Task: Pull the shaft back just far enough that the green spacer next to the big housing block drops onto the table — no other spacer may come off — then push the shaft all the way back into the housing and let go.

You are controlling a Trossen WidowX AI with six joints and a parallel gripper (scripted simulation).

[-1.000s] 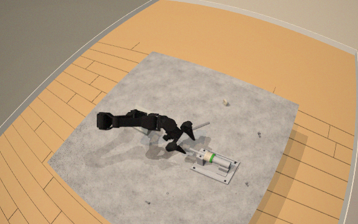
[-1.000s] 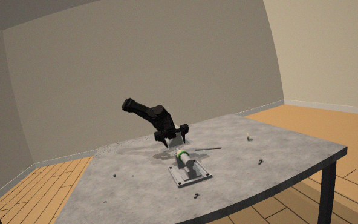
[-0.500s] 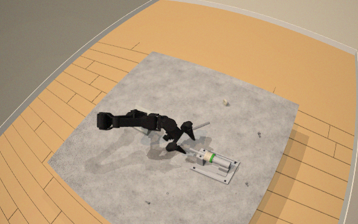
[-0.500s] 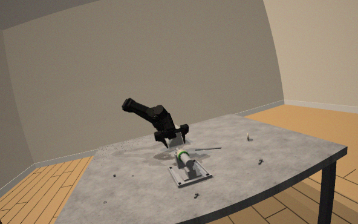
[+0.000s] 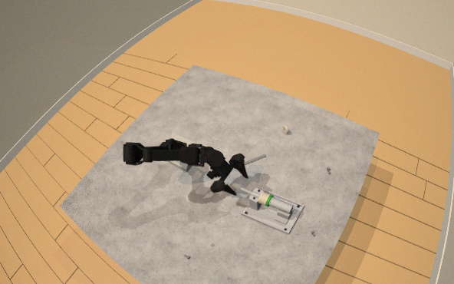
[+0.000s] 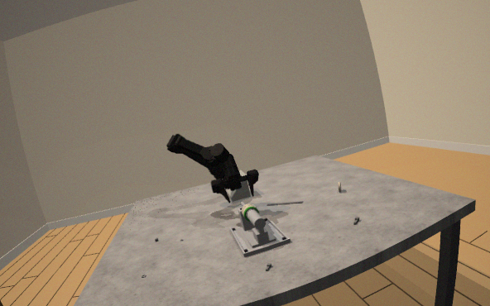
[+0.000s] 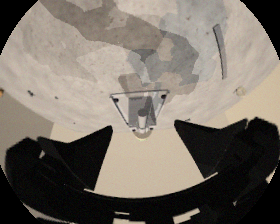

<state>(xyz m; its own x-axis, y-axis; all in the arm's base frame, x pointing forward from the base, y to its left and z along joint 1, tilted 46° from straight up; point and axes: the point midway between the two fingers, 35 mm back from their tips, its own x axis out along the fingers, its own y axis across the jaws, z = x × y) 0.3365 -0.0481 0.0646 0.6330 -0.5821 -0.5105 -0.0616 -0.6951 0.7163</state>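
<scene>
My gripper tip is 80 mm short of the shaft, 20 mm above it and 10 mm to the left of it. Also, from my gripper tip: thin grey rod (190 mm to the left, 100 mm below, 60 mm behind); then beige spacer (110 mm ahead, 20 mm below, 10 mm to the right); then green spacer (130 mm ahead, 20 mm below, 10 mm to the right).
</scene>
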